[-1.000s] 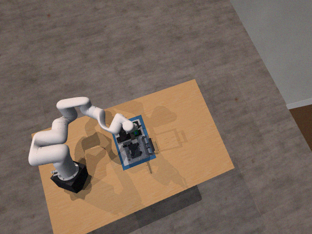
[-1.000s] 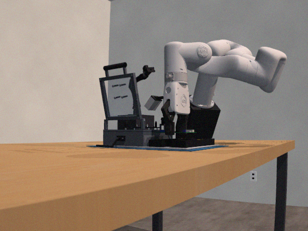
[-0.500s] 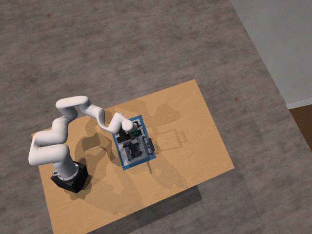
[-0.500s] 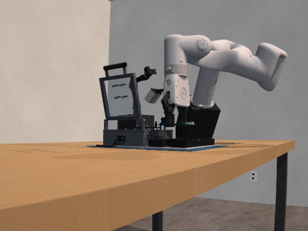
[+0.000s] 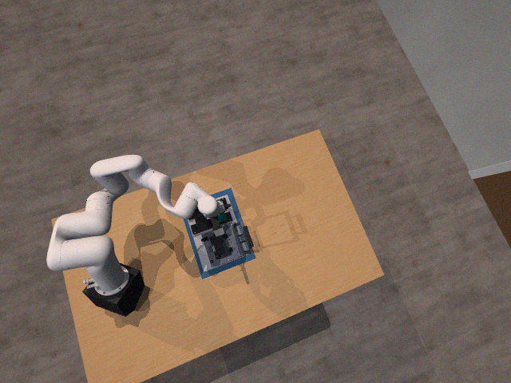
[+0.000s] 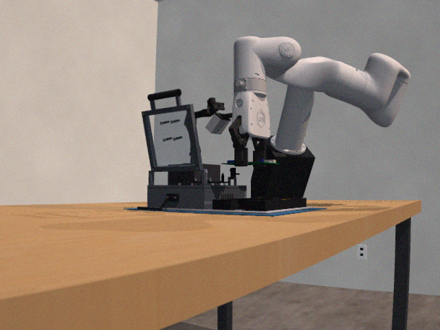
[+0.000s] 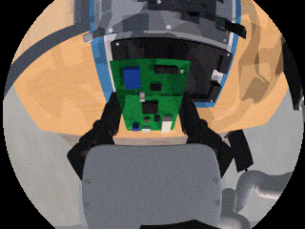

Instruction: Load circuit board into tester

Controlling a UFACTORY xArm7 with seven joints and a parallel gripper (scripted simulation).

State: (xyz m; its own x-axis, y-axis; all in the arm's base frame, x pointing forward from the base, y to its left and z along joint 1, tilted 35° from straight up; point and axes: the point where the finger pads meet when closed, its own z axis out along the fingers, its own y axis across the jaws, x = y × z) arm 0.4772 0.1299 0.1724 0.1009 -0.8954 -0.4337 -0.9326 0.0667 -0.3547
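Right now my hand is 10 mm short of the tester and 130 mm to the left of it. From my hand the other things lie so: green circuit board: right at my hand; tester plate: 10 mm behind, 160 mm to the right, 40 mm below; latch hook: 90 mm behind, 120 mm to the right, 20 mm below.
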